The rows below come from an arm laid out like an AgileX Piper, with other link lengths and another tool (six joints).
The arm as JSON. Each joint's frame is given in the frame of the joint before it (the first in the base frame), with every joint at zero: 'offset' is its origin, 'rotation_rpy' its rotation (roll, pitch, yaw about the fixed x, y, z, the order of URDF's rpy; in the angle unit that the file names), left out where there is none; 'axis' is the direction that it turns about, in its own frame. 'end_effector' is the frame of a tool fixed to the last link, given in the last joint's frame.
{
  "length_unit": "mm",
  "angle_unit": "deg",
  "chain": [
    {
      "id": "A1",
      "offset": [
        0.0,
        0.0,
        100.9
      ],
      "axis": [
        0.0,
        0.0,
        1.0
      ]
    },
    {
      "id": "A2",
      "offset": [
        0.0,
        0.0,
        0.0
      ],
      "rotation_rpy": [
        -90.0,
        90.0,
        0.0
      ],
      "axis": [
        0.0,
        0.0,
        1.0
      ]
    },
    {
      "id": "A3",
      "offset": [
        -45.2,
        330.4,
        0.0
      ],
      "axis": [
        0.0,
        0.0,
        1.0
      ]
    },
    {
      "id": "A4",
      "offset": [
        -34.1,
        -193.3,
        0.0
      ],
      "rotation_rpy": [
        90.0,
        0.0,
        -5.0
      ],
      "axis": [
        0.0,
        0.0,
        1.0
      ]
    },
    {
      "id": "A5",
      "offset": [
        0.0,
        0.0,
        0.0
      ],
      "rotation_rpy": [
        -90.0,
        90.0,
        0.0
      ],
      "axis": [
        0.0,
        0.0,
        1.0
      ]
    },
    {
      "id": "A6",
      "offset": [
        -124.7,
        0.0,
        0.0
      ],
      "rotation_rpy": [
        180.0,
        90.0,
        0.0
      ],
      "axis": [
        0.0,
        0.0,
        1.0
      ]
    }
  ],
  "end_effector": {
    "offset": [
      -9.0,
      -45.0,
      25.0
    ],
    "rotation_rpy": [
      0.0,
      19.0,
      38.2
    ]
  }
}
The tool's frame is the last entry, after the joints.
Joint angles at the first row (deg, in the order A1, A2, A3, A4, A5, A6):
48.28 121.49 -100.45 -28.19 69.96 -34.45
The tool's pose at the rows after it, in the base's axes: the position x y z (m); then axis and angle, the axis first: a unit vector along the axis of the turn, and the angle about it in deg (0 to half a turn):
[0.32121, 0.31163, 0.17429, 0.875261, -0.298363, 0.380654, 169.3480]
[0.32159, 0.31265, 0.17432, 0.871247, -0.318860, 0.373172, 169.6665]
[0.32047, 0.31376, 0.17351, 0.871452, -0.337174, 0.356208, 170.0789]
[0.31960, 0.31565, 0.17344, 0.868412, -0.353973, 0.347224, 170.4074]
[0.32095, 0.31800, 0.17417, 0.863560, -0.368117, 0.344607, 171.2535]
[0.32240, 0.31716, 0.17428, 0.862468, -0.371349, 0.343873, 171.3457]
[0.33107, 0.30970, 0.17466, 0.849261, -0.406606, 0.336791, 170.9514]
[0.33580, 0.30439, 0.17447, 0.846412, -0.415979, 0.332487, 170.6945]
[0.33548, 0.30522, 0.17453, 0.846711, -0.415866, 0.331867, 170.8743]
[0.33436, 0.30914, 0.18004, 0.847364, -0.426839, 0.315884, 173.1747]
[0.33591, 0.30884, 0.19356, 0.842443, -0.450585, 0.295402, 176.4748]
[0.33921, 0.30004, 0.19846, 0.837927, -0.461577, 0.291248, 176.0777]
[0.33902, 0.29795, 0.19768, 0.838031, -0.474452, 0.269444, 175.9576]
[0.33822, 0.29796, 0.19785, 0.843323, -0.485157, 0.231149, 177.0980]
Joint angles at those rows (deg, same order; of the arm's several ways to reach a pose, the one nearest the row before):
48.28 121.49 -100.45 -28.17 69.96 -34.05
48.16 121.49 -100.45 -27.22 69.96 -32.09
47.79 121.49 -100.45 -25.03 69.96 -31.16
47.80 121.49 -100.45 -23.91 69.96 -29.56
47.80 121.49 -100.44 -23.50 69.26 -27.95
47.56 121.49 -100.45 -23.39 69.11 -27.82
46.13 121.49 -100.45 -22.79 69.26 -25.04
45.10 121.49 -100.45 -22.32 69.26 -25.04
45.16 121.49 -100.44 -22.20 69.12 -25.04
44.79 120.82 -100.45 -19.63 67.79 -25.25
43.57 119.21 -100.45 -16.16 66.27 -25.25
42.37 118.47 -100.45 -15.63 67.13 -25.39
41.44 118.47 -100.45 -12.97 67.65 -25.70
39.88 118.47 -100.45 -7.79 67.55 -27.89

